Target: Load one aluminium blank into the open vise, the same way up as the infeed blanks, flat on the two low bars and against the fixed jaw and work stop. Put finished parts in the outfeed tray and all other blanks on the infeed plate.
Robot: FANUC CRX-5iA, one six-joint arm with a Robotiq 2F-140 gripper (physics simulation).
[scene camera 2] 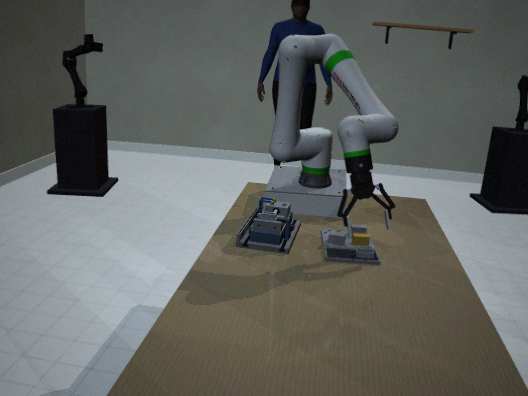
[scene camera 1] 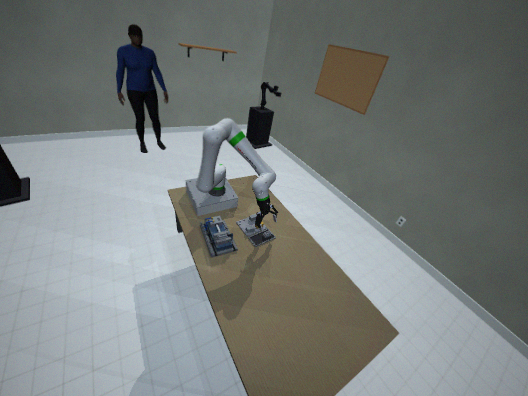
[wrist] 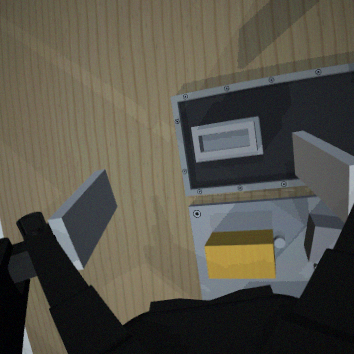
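Where they show: gripper, fingertip midpoint: [scene camera 2: 369, 232] [scene camera 1: 268, 226] [wrist: 199, 171]; arm's base, link origin: [scene camera 2: 315, 182] [scene camera 1: 216, 190].
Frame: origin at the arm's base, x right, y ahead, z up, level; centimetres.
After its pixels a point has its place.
My gripper [scene camera 1: 267, 220] {z -2.1, x -13.0, y 53.9 cm} [scene camera 2: 368, 223] {z -2.1, x -13.0, y 53.9 cm} [wrist: 199, 171] {z -2.1, x -13.0, y 53.9 cm} is wide open and empty, low above the infeed plate [wrist: 295, 260] {z -10.1, x -7.7, y 42.8 cm}. A yellow block [scene camera 2: 361, 240] {z -8.1, x -12.4, y 46.6 cm} [wrist: 241, 260] {z -6.5, x -12.3, y 45.1 cm} sits on the plate, below and between the spread fingers in the wrist view. A grey aluminium blank [scene camera 2: 336, 236] {z -6.9, x -2.9, y 46.5 cm} [wrist: 327, 239] {z -6.5, x -5.0, y 46.1 cm} sits beside it, partly hidden by a finger in the wrist view. Another grey blank [scene camera 2: 358, 229] {z -7.3, x -13.0, y 37.4 cm} stands behind the yellow block. The dark outfeed tray [scene camera 2: 352, 260] {z -10.0, x -6.6, y 60.2 cm} [wrist: 240, 188] {z -9.7, x -11.5, y 50.9 cm} holds a pocketed grey part [scene camera 2: 365, 251] {z -7.9, x -11.6, y 57.0 cm} [wrist: 220, 156] {z -8.2, x -12.5, y 54.3 cm}. The vise [scene camera 1: 217, 232] [scene camera 2: 267, 226] {z -3.2, x 22.7, y 49.1 cm} stands apart; its bars are too small to make out.
The robot's base block [scene camera 1: 215, 202] {z -1.5, x 8.0, y 11.7 cm} [scene camera 2: 305, 200] {z -4.5, x 5.3, y 13.2 cm} stands behind the vise and plate. The wooden table [scene camera 1: 300, 300] {z -10.9, x 4.6, y 106.7 cm} [scene camera 2: 320, 320] {z -10.9, x 9.2, y 97.3 cm} extends toward the front. A person [scene camera 1: 140, 70] and a black pedestal with a small arm [scene camera 1: 260, 127] stand beyond the table.
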